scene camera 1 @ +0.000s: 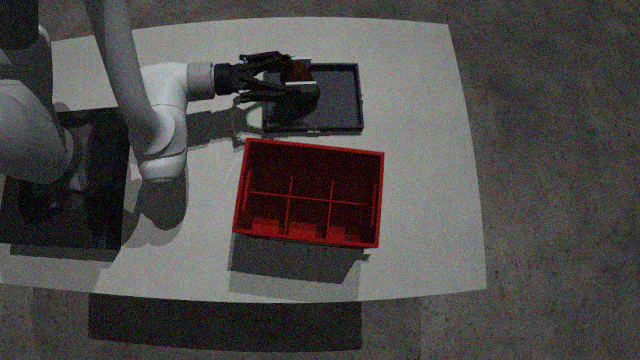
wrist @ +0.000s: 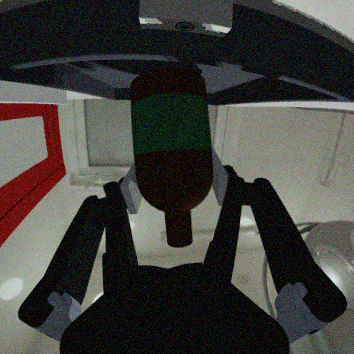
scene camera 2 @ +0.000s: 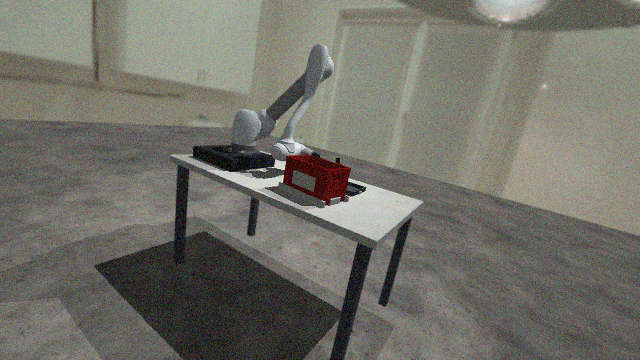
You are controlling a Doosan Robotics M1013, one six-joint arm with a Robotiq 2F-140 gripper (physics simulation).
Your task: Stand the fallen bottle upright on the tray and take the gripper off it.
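Places are measured from the arm's base along level axes (x back, y right, z up), in metres.
Pixels of known places: gripper, fingertip midpoint: [scene camera 1: 312,74]; arm's base, link origin: [scene camera 1: 64,160] [scene camera 2: 242,152].
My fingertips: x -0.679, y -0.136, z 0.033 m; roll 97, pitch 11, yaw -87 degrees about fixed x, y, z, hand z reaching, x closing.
Note:
For each thing: its middle in the pictures, then the offset to it from my fingertips. Level surfaces: height alone.
- bottle, body centre: [wrist: 173,165] [scene camera 1: 296,78] dx +0.039, dy +0.003, dz -0.009 m
- dark tray, body centre: [wrist: 168,81] [scene camera 1: 312,96] [scene camera 2: 340,185] dx +0.001, dy +0.013, dz -0.090 m
- red crate with compartments, body centre: [scene camera 1: 309,199] [scene camera 2: 315,178] dx +0.035, dy +0.296, dz -0.015 m
- white table, surface height: dz -0.103 m
The bottle [scene camera 1: 299,72] [wrist: 172,122], brown with a green band, stands about upright over the left part of the dark tray [scene camera 1: 341,97] [scene camera 2: 357,189] [wrist: 65,42]. Its neck points up; in scene camera 2 the dark neck of the bottle [scene camera 2: 338,160] shows above the crate. The base is very near the tray floor; whether it touches is too dark to tell. My gripper [scene camera 1: 299,73] [wrist: 175,162] reaches in level from the left and is shut on the bottle's upper body, one finger on each side. In scene camera 2 the crate hides the fingers and most of the bottle.
A red crate with compartments [scene camera 1: 309,146] [scene camera 2: 316,176] [wrist: 52,135] stands close beside the tray on the white table [scene camera 1: 425,190] [scene camera 2: 382,207]. The black robot base [scene camera 1: 107,200] [scene camera 2: 232,159] is at the table's left end.

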